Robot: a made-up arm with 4 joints. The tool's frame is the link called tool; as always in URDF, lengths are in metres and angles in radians. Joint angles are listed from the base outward. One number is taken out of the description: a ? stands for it. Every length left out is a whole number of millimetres.
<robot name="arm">
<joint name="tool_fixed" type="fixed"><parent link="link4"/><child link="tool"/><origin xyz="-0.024 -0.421 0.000" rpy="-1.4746 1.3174 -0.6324"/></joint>
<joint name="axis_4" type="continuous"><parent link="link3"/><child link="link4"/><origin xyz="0.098 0.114 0.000" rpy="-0.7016 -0.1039 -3.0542"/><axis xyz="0 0 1"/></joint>
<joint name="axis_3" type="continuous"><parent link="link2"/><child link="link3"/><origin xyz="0.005 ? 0.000" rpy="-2.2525 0.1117 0.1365"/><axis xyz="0 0 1"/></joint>
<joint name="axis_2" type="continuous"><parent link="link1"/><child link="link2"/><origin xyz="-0.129 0.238 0.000" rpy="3.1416 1.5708 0.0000"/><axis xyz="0 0 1"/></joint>
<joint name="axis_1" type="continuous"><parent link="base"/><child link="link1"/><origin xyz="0.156 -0.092 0.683" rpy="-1.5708 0.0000 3.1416"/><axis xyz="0 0 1"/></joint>
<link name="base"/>
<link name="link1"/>
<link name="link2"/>
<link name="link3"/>
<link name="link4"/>
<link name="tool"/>
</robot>
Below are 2 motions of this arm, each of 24 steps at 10 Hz.
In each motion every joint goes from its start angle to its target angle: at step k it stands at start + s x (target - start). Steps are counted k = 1, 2, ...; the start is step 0. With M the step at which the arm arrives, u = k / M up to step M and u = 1 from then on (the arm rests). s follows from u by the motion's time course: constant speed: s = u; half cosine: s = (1 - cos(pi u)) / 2; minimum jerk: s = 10 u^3 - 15 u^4 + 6 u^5.
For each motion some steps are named. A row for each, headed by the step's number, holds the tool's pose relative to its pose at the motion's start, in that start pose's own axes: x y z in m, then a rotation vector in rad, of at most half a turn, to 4 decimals.
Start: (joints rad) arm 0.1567 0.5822 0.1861 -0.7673
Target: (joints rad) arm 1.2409 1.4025 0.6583 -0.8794
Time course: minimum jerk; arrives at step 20
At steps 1, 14, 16, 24:
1: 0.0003 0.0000 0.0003 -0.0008 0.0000 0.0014
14: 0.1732 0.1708 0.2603 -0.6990 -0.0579 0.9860
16: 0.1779 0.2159 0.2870 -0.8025 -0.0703 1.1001
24: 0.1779 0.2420 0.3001 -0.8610 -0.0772 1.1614

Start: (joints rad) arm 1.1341 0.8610 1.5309 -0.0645
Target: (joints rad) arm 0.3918 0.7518 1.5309 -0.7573
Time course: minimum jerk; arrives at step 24
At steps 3, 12, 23, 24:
3: -0.0068 0.0031 -0.0061 0.0082 0.0145 0.0010
12: -0.2515 0.0919 -0.1256 0.2418 0.4512 -0.0251
23: -0.5302 0.1728 -0.1081 0.4444 0.8882 -0.1648
24: -0.5305 0.1729 -0.1080 0.4447 0.8888 -0.1650

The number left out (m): 0.071
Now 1 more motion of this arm.
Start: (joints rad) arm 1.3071 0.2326 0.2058 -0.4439
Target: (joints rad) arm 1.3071 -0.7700 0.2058 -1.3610
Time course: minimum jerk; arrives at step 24
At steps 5, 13, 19, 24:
5: 0.0073 0.0213 -0.0146 0.0665 -0.0365 -0.0398
13: 0.1537 0.2010 -0.0470 0.6017 -0.4003 -0.2409
19: 0.2986 0.2966 0.0436 0.9539 -0.7188 -0.2454
24: 0.3229 0.3089 0.0699 1.0130 -0.7806 -0.2332

